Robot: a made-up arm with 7 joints.
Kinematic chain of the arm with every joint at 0, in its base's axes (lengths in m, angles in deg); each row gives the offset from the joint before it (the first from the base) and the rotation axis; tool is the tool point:
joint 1: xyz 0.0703 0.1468 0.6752 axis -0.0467 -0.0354 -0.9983
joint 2: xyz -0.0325 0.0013 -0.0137 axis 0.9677 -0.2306 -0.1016
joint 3: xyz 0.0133 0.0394 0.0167 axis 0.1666 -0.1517 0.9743
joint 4: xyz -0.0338 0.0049 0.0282 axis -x
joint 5: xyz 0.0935 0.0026 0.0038 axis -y
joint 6: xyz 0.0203 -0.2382 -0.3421 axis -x
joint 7: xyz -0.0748 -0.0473 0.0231 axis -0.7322 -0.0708 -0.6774
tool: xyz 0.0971 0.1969 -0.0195
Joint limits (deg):
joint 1: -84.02..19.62
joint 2: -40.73..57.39
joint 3: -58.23..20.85
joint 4: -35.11..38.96
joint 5: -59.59..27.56
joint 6: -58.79..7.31
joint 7: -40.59..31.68
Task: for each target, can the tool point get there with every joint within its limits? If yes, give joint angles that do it. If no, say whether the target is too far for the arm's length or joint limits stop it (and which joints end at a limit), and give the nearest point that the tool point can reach.
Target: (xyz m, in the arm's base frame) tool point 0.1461 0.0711 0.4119
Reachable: yes | joints -2.44 24.00 -13.38 12.86 -1.79 -37.88 15.49
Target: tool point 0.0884 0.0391 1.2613
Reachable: no: joint limits stop it (at a limit: joint 2, joint 4, joint 5, joint 6, joint 7) | nearest point 0.0750 0.0645 0.9163 | short by 0.346 m
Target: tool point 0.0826 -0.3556 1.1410
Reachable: no: joint limits stop it (at a limit: joint 2, joint 3, joint 4, joint 5, joint 6, joint 7) | nearest point 0.0745 -0.2177 0.9101 | short by 0.269 m
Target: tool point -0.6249 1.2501 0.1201
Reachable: no: too far | nearest point -0.1596 0.5102 0.4789 | short by 0.945 m
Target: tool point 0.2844 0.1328 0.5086
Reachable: yes | joints -33.81 -6.50 5.60 20.32 13.88 -28.34 3.24
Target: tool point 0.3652 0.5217 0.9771
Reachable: no: joint limits stop it (at a limit: joint 2, joint 3, joint 4, joint 5, joint 6) | nearest point 0.3222 0.4711 0.7708 | short by 0.217 m
